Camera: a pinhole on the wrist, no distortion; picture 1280 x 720 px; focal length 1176.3 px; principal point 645.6 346.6 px. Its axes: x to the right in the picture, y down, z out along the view. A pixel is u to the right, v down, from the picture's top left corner.
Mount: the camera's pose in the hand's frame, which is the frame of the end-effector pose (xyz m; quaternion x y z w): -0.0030 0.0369 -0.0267 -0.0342 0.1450 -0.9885 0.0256
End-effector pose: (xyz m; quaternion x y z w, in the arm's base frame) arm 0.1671 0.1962 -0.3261 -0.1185 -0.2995 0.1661 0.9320
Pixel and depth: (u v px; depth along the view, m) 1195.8 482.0 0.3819
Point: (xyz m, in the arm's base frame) -0.1193 0.0653 -0.0977
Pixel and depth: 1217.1 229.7 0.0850
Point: 0.0980 0.2057 -0.3046
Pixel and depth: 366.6 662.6 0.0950
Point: 0.1583 0.2013 -0.2637
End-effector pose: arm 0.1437 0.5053 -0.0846 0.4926 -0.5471 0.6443 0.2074
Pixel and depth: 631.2 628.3 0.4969
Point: 0.4688 0.1859 0.0289
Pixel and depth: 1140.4 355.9 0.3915
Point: 0.4186 0.2462 -0.1892
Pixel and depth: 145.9 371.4 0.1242
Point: 0.1525 0.4085 -0.0423
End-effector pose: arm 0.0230 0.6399 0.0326 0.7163 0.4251 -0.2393 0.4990
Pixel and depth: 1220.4 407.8 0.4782
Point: -0.1620 0.1841 -0.0544
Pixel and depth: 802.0 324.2 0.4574
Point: -0.0339 0.2589 -0.1515
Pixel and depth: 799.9 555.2 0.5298
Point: -0.1313 0.2392 -0.2288
